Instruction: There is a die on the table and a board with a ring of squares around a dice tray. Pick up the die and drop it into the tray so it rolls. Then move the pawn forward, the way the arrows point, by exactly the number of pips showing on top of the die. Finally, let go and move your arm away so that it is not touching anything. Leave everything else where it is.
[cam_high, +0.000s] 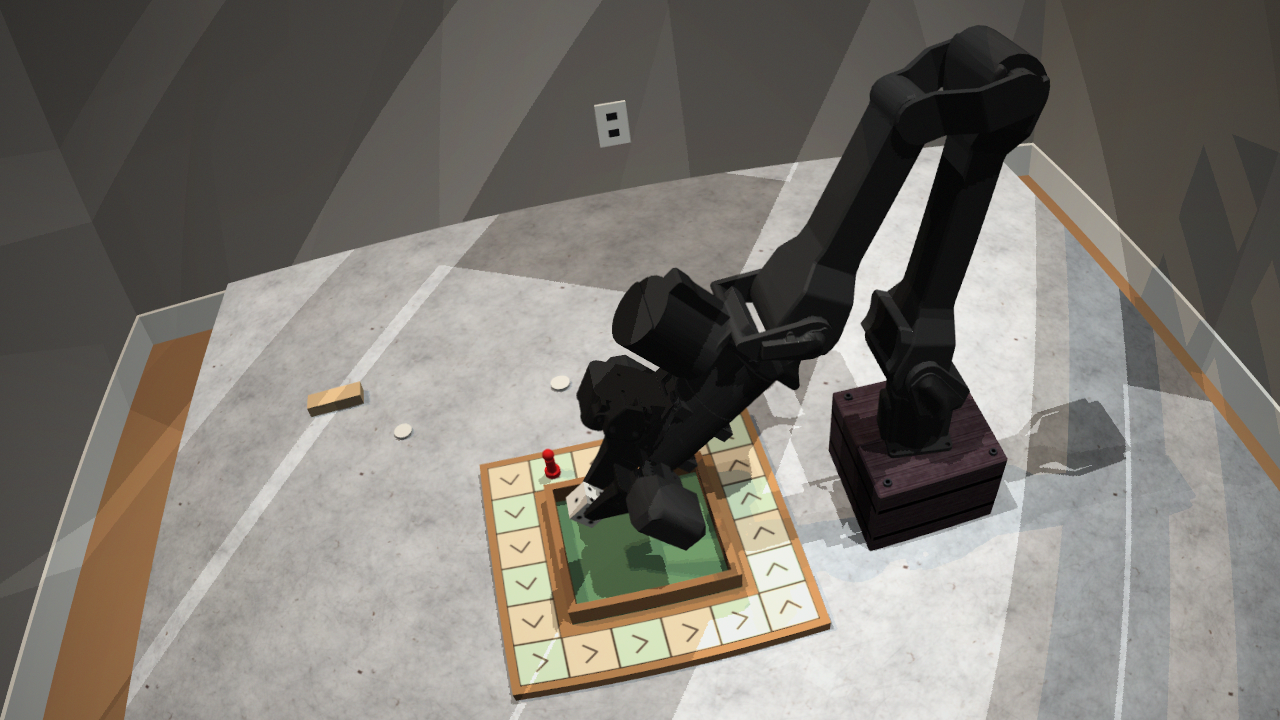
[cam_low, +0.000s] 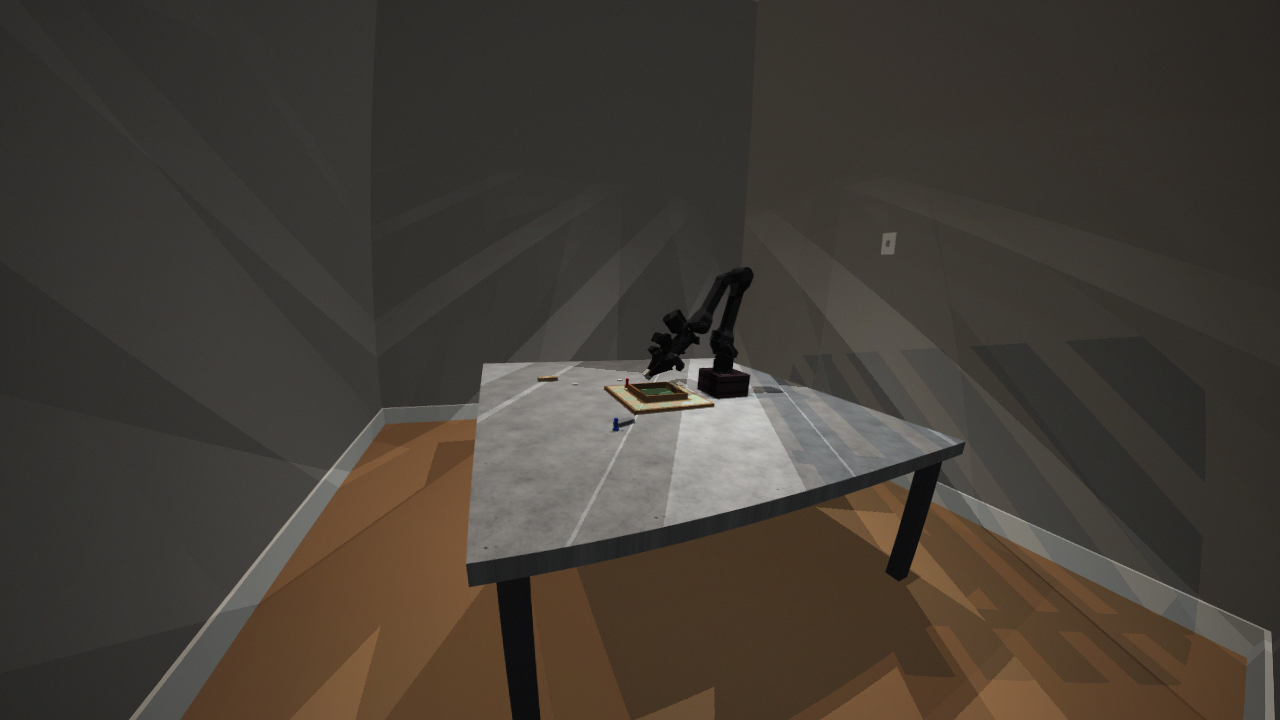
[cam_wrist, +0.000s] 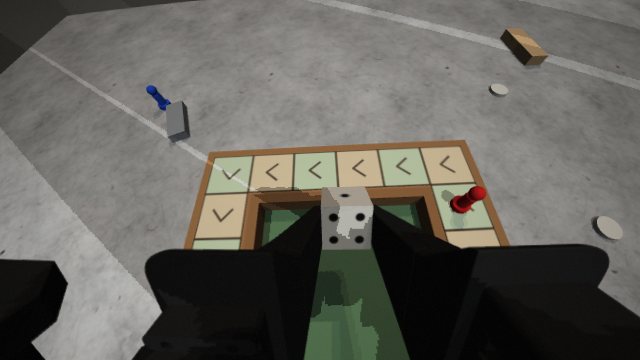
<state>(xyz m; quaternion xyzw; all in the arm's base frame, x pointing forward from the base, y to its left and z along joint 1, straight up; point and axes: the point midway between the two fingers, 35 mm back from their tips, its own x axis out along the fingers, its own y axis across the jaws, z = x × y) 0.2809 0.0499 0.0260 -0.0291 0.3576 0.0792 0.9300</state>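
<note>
Now: the red pawn 5 cm ahead of my gripper tip, 10 cm to the right of it and 6 cm below it. Round my gripper tip: grey block (12 cm ahead, 23 cm to the left, 8 cm below); then green dice tray (4 cm behind, 1 cm to the right, 8 cm below); then white die (right at my gripper tip).
</note>
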